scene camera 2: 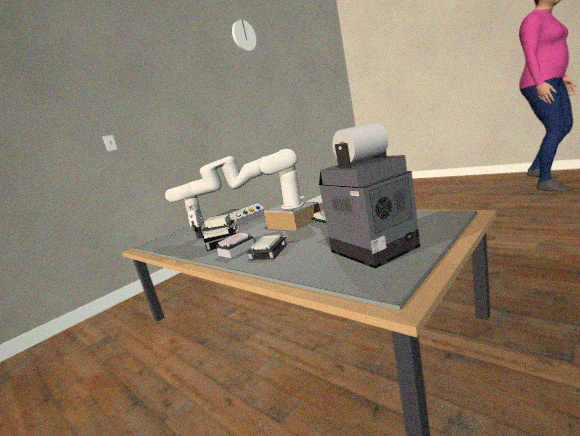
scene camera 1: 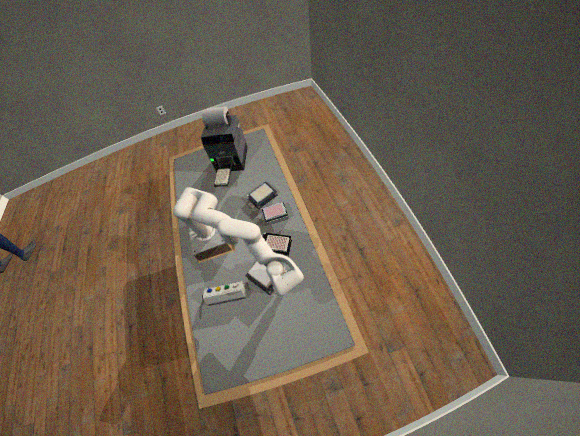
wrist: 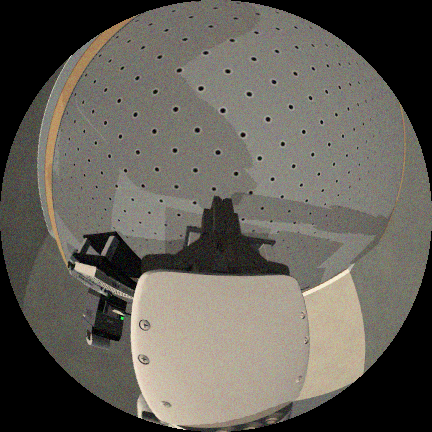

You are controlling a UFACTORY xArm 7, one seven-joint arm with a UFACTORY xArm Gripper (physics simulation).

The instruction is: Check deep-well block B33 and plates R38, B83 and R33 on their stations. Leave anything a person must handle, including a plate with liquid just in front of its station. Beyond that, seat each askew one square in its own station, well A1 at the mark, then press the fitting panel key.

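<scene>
Labels are unreadable. In scene camera 1, a pale plate (scene camera 1: pixel 262 193) (scene camera 2: pixel 268 243) sits on a dark station. A pink plate (scene camera 1: pixel 275 212) (scene camera 2: pixel 234 240) lies beside it. A plate with red wells (scene camera 1: pixel 278 243) sits on a black station. A light grey block (scene camera 1: pixel 259 274) is partly hidden under the arm. Exact seating and the A1 marks are too small to tell. The key panel (scene camera 1: pixel 224 295) (scene camera 2: pixel 248 212) has blue, yellow, green and white keys. My gripper (scene camera 2: pixel 198 233) (wrist: pixel 218 208) is shut and empty, pointing down beside the light block; the arm hides it in scene camera 1.
A dark machine (scene camera 1: pixel 223 145) (scene camera 2: pixel 370 210) with a white roll stands at one table end, with a pale plate (scene camera 1: pixel 222 176) at its front. The arm's base block (scene camera 1: pixel 213 251) (scene camera 2: pixel 290 218) stands between machine and panel. A black frame (wrist: pixel 107 250) shows left of the fingers. A person (scene camera 2: pixel 547 60) stands beyond the table.
</scene>
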